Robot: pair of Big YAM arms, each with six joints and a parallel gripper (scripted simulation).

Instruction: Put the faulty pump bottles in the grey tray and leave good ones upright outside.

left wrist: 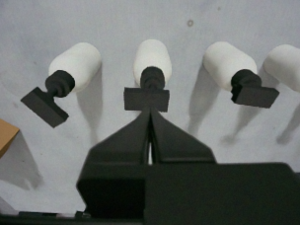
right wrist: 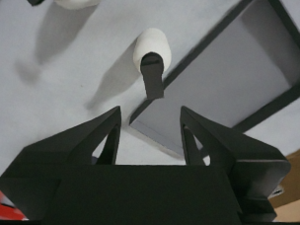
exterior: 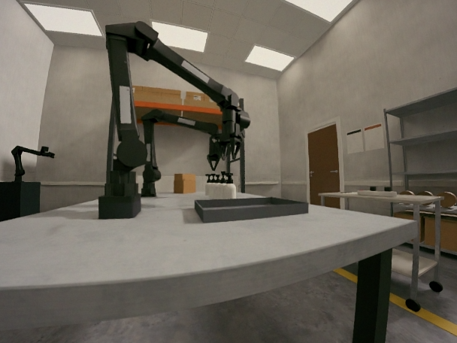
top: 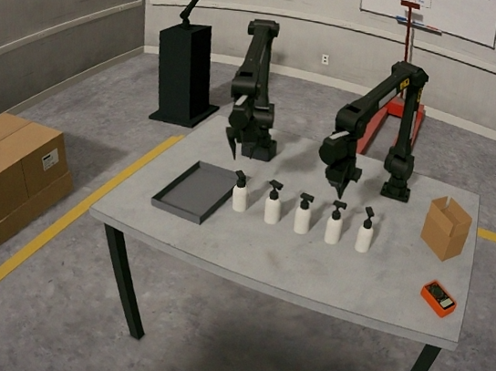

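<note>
My right hand is 180 mm above the grey tray and 160 mm to the left of it. The rest, counted from my right hand: orange multimeter 760 mm to the left, 180 mm ahead, 170 mm below.
</note>
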